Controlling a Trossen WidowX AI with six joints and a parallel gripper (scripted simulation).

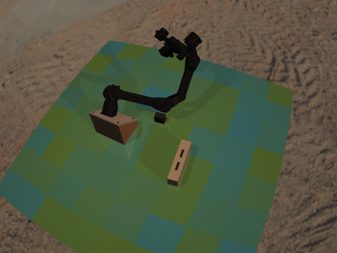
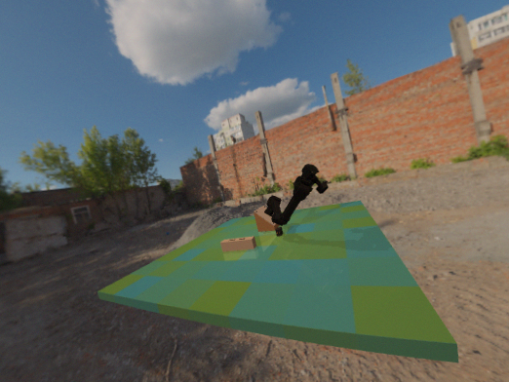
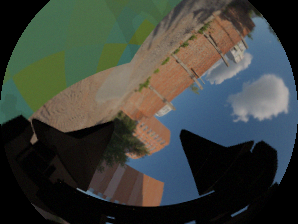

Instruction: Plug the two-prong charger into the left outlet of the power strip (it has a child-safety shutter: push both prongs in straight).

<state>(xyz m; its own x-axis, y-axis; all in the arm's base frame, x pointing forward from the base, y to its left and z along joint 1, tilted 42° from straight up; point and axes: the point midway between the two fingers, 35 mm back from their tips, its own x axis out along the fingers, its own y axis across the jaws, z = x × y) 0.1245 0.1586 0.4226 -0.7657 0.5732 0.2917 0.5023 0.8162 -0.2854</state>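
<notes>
Right now the two-prong charger is 11 cm ahead of my gripper tip, 32 cm to the right of it and 27 cm below it.
</notes>
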